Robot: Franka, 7 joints.
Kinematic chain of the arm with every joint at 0, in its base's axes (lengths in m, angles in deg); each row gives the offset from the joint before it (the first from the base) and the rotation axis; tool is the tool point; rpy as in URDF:
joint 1: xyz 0 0 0.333 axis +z
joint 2: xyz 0 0 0 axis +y
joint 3: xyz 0 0 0.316 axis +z
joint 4: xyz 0.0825 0 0 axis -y
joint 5: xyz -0.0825 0 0.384 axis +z
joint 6: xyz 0 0 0 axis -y
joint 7: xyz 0.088 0 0 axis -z
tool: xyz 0 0 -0.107 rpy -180 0 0
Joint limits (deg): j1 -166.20..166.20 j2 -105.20..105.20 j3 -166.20..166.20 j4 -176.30..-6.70 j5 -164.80..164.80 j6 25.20..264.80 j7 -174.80..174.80
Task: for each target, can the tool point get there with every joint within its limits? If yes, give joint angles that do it. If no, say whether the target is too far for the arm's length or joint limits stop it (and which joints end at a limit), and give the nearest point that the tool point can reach.
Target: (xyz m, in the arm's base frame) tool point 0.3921 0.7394 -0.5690
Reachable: no: too far | nearest point 0.2819 0.5316 -0.2548 | short by 0.392 m
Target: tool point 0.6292 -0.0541 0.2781
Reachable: yes | joints -132.77 -72.35 122.86 -91.93 103.80 212.47 117.36
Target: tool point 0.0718 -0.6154 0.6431
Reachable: yes | joints -14.04 4.42 -72.49 -98.09 -80.55 145.17 6.95
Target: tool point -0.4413 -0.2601 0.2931
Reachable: yes | joints -37.27 -70.01 -92.94 -137.99 34.97 234.29 -84.57
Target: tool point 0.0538 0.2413 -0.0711
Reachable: yes | joints 80.07 63.47 -15.81 -136.86 -88.82 198.69 31.07
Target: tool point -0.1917 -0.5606 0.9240
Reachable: yes | joints -76.44 33.28 -83.74 -36.20 -101.49 166.08 31.63
